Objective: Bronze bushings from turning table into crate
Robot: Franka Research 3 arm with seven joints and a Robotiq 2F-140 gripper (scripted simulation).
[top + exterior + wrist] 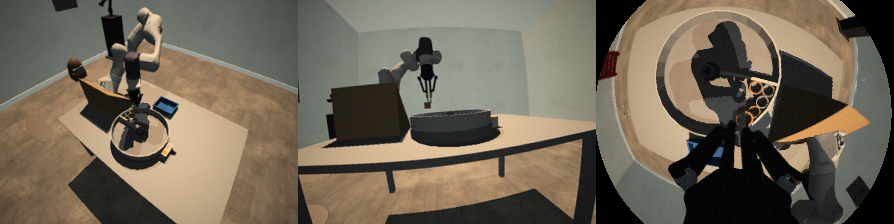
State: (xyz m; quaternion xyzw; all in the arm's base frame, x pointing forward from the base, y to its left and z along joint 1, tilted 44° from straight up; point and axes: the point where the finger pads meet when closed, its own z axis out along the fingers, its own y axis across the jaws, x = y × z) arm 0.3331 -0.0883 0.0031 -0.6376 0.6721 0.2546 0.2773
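Now: hand 12 cm short of the blue crate, 27 cm to the right of it and 17 cm above it. The rest, counted from my hand: round grey turning table 10 cm ahead, 10 cm to the right, 14 cm below.
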